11 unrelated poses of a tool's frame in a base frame.
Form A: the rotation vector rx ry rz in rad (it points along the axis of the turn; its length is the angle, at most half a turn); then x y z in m.
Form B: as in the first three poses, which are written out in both.
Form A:
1: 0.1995 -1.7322 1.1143 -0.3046 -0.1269 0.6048
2: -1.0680 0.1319 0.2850 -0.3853 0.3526 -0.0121
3: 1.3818 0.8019 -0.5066 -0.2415 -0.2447 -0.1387
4: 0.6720 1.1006 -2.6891 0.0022 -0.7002 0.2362
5: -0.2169 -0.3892 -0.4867 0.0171 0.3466 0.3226
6: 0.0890 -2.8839 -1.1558 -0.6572 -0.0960 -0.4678
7: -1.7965 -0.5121 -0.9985 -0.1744 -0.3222 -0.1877
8: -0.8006 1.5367 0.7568 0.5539 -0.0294 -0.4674
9: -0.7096 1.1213 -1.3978 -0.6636 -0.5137 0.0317
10: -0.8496 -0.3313 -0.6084 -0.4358 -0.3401 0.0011
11: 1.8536 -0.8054 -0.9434 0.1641 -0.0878 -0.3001
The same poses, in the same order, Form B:
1:
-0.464 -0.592 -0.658
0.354 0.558 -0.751
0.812 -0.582 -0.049
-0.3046 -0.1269 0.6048

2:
0.956 -0.293 -0.031
0.166 0.450 0.878
-0.243 -0.844 0.478
-0.3853 0.3526 -0.0121

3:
0.646 0.736 0.200
0.135 0.148 -0.980
-0.751 0.660 -0.004
-0.2415 -0.2447 -0.1387

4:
-0.886 0.308 -0.345
0.022 -0.717 -0.697
-0.462 -0.626 0.628
0.0022 -0.7002 0.2362

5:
0.813 0.493 -0.311
-0.411 0.863 0.293
0.412 -0.110 0.904
0.0171 0.3466 0.3226

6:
-0.998 -0.041 -0.052
-0.066 0.722 0.689
0.010 0.691 -0.723
-0.6572 -0.0960 -0.4678

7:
0.573 0.714 0.401
-0.091 -0.432 0.897
0.814 -0.551 -0.183
-0.1744 -0.3222 -0.1877

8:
-0.079 -0.832 0.549
-0.072 0.554 0.830
-0.994 0.026 -0.104
0.5539 -0.0294 -0.4674

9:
-0.166 0.391 0.905
-0.969 0.108 -0.224
-0.185 -0.914 0.361
-0.6636 -0.5137 0.0317

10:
0.783 0.621 -0.035
-0.366 0.507 0.780
0.502 -0.598 0.624
-0.4358 -0.3401 0.0011

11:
0.501 -0.150 -0.852
-0.818 -0.402 -0.410
-0.282 0.903 -0.324
0.1641 -0.0878 -0.3001

